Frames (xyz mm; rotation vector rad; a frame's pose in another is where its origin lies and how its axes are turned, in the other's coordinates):
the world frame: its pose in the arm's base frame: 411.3 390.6 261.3 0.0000 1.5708 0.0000
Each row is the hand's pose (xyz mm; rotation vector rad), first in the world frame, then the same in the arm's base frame.
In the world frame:
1: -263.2 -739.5 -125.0 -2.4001 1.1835 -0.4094
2: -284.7 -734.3 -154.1 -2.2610 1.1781 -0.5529
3: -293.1 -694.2 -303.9 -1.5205 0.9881 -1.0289
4: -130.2 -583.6 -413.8 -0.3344 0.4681 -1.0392
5: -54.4 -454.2 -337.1 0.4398 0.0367 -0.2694
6: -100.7 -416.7 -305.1 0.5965 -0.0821 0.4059
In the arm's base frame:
1: 286.3 -348.9 524.5 2.0593 -1.3054 -1.4592
2: 257.2 -343.7 546.0 2.1478 -1.4426 -1.3037
3: 107.4 -303.6 554.4 -2.2508 1.9468 0.4340
4: -2.5 -193.0 391.5 -1.1417 1.8512 -0.5858
5: 74.2 -63.6 315.7 0.1342 1.5692 -0.5587
6: 106.2 -26.1 362.0 0.7754 1.4150 -0.1474

